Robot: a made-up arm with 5 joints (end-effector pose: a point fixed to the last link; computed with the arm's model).
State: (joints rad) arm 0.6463 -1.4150 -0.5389 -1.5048 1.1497
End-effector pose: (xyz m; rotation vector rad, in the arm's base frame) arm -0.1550 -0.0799 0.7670 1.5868 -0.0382 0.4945
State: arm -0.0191 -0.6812 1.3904 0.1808 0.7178
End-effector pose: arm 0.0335 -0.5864 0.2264 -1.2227 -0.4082 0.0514
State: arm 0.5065 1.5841 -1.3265 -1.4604 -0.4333
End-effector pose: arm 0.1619 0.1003 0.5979 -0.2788 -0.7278 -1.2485
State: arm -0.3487 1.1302 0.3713 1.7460 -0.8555
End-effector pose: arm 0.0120 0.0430 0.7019 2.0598 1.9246 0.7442
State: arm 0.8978 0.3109 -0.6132 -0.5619 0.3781
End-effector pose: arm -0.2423 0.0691 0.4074 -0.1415 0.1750 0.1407
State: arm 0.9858 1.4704 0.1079 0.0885 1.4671
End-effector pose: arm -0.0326 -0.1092 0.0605 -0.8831 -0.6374 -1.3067
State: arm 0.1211 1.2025 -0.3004 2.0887 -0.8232
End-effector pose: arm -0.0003 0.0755 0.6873 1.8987 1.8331 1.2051
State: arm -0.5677 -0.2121 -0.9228 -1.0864 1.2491
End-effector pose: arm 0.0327 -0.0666 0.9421 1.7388 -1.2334 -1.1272
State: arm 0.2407 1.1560 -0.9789 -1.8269 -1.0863
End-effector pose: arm -0.0278 0.0836 0.6566 -0.5554 -0.0503 -0.9891
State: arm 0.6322 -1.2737 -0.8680 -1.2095 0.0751
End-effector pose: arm -0.1190 -0.2277 0.6655 0.7513 0.2596 1.2535
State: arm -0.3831 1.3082 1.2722 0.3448 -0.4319
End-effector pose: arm -0.0841 0.1826 0.6304 0.1784 2.4028 -0.7474
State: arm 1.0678 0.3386 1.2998 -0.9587 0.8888
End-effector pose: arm 0.0347 -0.4962 0.4430 -1.4033 -0.5819 1.1968
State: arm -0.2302 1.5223 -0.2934 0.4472 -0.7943
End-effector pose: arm 0.1242 0.1126 0.7101 1.1009 1.1394 -0.1437
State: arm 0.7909 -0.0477 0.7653 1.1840 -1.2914
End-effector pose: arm -0.0670 -0.2736 0.6081 0.7984 -2.8222 -0.0002
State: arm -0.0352 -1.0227 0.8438 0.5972 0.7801
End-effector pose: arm -0.0627 -0.4836 0.1610 -0.8344 -0.0566 0.2816
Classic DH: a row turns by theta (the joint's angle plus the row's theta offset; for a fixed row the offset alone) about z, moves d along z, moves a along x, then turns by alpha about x. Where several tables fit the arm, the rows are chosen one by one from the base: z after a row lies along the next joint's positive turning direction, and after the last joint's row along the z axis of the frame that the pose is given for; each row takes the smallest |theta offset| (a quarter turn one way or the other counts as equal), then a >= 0, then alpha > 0; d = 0 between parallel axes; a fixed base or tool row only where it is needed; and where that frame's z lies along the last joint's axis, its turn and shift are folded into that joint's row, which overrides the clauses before.
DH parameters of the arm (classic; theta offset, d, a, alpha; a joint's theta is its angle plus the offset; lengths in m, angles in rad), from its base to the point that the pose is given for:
base (fixed): 1.0354 0.6081 -0.1635 -0.9052
joint 1: -0.1423 -0.1724 0.0843 -2.0895
joint 2: -0.6204 -0.1388 -0.0789 1.5125
joint 3: -1.3917 0.2484 -0.0422 -1.5708
joint 4: 1.2295 0.3688 0.0562 -2.3211
joint 5: -1.3475 0.0408 -0.0964 -2.2138
tool (fixed): -0.6634 -0.2585 0 0

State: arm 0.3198 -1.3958 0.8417 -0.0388 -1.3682
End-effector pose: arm 0.1331 -0.3239 0.5545 -2.6269 0.5092 1.2071
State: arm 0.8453 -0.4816 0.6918 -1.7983 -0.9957
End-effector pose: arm -0.0007 -0.3264 0.6088 -1.7283 -0.8708 1.4573
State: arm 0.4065 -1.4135 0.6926 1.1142 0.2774
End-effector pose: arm 0.0292 -0.6093 0.4551 -1.6318 0.6892 0.8670
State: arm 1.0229 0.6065 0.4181 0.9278 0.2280
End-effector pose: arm -0.4421 -0.0777 0.4809 -1.1922 1.5782 -0.6707
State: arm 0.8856 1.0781 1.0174 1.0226 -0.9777
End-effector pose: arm -0.2083 -0.0265 0.5279 -0.0709 2.6993 -1.1541
